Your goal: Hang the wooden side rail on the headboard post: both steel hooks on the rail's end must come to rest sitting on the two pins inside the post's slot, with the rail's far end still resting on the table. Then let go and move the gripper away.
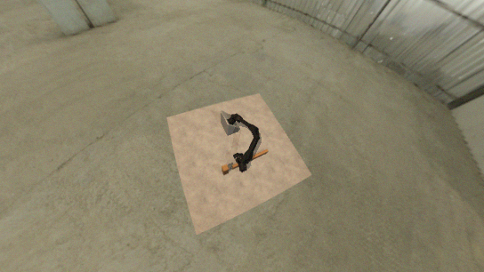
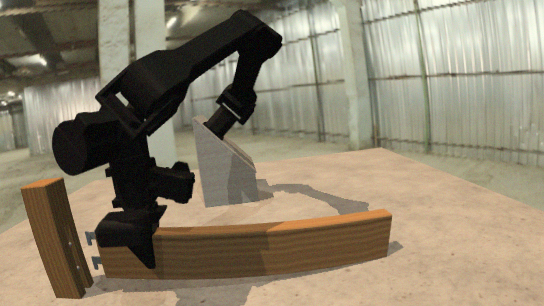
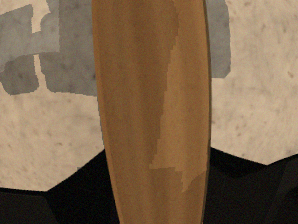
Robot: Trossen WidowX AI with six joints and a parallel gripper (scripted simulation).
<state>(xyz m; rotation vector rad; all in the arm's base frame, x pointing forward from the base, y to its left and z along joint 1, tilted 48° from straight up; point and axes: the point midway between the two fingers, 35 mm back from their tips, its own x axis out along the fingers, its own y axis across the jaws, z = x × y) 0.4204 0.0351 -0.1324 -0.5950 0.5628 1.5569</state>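
Right now the wooden headboard post is 150 mm to the right of my gripper tip, 50 mm above it and 10 mm ahead of it.
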